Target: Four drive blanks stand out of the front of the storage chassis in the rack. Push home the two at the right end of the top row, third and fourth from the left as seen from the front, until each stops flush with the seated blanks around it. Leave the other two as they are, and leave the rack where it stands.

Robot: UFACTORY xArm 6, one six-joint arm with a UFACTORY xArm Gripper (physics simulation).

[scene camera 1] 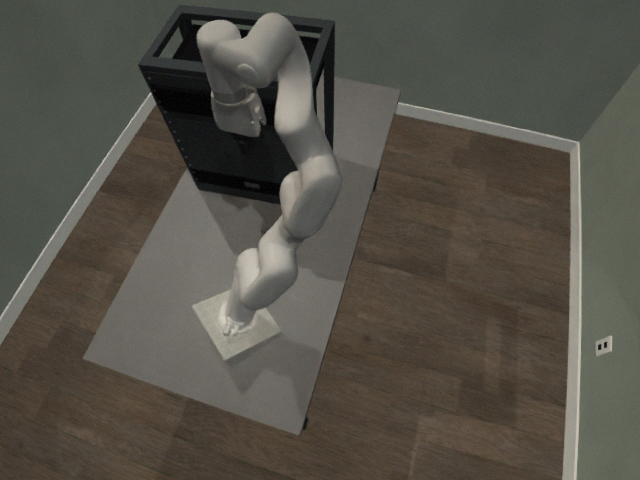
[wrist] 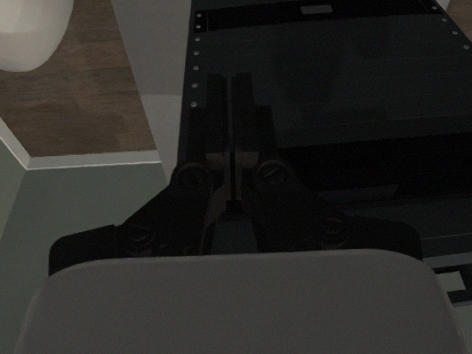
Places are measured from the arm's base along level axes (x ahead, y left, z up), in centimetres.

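Where they show: gripper, fingertip midpoint: [scene camera 1: 247, 150] [wrist: 229, 101]; arm's base at its link origin: [scene camera 1: 238, 316].
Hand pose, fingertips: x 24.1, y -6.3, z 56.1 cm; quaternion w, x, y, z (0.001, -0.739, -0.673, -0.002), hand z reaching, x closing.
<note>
Each offset is from my fingertips to the top centre of the thing. "pt": to the spot under its first point.
The dark rack [scene camera 1: 170, 65] [wrist: 192, 95] stands upright at the back of the grey platform. Its front has dark panels [scene camera 1: 199, 142] [wrist: 350, 75] and a black band beside the gripper in the wrist view. A faint lighter strip {pt dx +21.8, dy +11.9, dz -8.2 cm} [wrist: 362, 192] shows in that band; I cannot tell what it is. I cannot make out the four drive blanks or the seated ones in either view. My gripper [wrist: 229, 101] is shut and empty, in front of the rack face, near the rail with screw dots. Its fingertips are hidden in the scene view; contact cannot be told.
The arm's base plate [scene camera 1: 225, 348] sits on the grey platform [scene camera 1: 170, 289]. The arm [scene camera 1: 315, 191] arches up over the platform and covers part of the rack's front and top. A small pale label {pt dx +25.0, dy +15.9, dz -51.9 cm} [scene camera 1: 251, 184] [wrist: 316, 9] is low on the rack. Wooden floor and walls surround the platform.
</note>
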